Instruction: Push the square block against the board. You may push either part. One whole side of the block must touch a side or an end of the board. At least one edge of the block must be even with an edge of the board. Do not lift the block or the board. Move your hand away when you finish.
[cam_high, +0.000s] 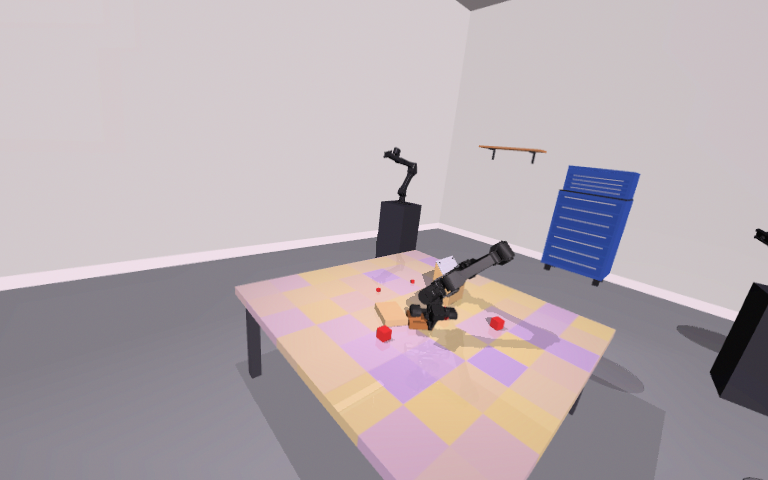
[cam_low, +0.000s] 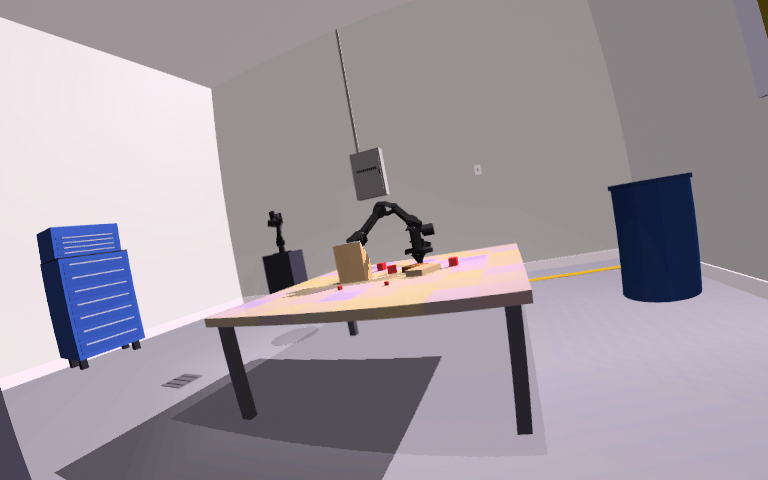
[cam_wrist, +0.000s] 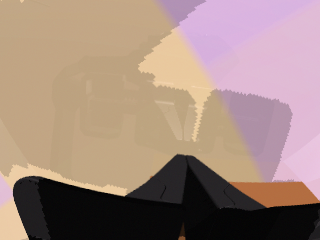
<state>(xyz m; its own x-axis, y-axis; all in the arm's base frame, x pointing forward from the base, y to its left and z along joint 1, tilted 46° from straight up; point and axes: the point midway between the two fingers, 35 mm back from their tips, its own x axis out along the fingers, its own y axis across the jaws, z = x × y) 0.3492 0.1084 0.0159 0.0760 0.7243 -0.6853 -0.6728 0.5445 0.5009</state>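
My gripper tip is 2 cm past the orange square block, 7 cm to the left of it and 1 cm below it. Round my gripper tip: light tan board (3 cm ahead, 18 cm to the right, 1 cm above).
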